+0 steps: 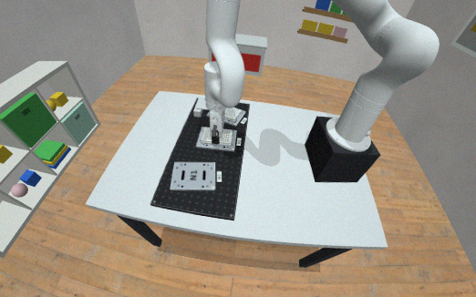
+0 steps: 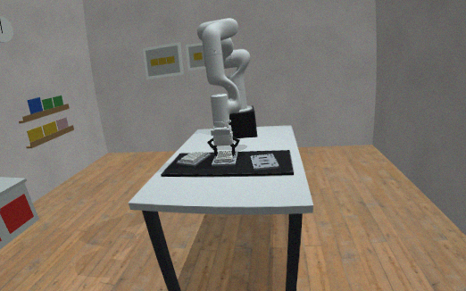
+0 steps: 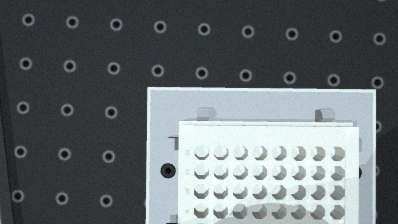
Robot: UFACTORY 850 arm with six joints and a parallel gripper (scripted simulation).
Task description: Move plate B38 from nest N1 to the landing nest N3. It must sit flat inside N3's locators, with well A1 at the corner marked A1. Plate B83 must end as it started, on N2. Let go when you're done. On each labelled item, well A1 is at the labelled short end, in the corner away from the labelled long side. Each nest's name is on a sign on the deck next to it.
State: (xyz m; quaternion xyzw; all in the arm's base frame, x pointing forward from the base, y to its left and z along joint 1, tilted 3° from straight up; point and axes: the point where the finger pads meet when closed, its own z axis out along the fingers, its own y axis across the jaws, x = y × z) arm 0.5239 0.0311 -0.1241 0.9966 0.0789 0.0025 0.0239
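My gripper is now 30 mm above the grey nest base. Round my hand: nest N1 (30 mm ahead, 210 mm to the left, 30 mm below); plate B83 (10 mm ahead, 180 mm to the right, 20 mm below).
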